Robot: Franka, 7 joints.
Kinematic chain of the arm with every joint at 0, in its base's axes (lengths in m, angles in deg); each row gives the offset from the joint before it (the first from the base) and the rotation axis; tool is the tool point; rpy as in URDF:
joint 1: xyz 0 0 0.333 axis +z
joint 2: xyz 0 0 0 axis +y
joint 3: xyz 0 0 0.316 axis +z
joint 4: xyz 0.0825 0 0 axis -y
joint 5: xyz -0.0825 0 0.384 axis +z
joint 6: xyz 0 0 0 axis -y
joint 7: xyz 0.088 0 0 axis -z
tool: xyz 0 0 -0.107 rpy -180 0 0
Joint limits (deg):
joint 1: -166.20..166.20
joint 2: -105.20..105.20
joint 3: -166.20..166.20
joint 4: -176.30..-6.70
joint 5: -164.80..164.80
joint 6: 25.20..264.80
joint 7: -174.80..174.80
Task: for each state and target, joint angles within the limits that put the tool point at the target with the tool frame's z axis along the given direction. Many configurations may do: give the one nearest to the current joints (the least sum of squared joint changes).
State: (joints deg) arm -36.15 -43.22 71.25 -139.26 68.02 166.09 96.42
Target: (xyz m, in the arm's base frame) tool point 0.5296 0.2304 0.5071 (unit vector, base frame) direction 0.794 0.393 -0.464
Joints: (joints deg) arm -68.80 -30.43 87.79 -115.59 98.61 160.06 96.42
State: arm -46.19 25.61 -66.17 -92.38 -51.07 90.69 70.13
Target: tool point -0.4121 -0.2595 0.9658 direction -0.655 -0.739 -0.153
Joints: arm -47.35 -28.53 -64.47 -66.17 -37.88 138.04 70.13
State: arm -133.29 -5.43 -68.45 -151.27 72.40 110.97 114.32
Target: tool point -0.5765 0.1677 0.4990 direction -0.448 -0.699 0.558
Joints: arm -93.42 -43.37 -95.36 -111.36 91.85 109.29 114.32
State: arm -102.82 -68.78 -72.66 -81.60 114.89 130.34 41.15
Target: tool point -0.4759 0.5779 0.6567 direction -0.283 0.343 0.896
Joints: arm -90.34 -71.00 -78.11 -60.90 116.34 132.44 41.15
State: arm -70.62 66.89 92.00 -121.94 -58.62 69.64 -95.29
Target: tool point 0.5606 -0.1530 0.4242 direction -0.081 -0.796 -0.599
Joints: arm -80.37 45.73 92.41 -111.18 -92.00 73.44 -95.29
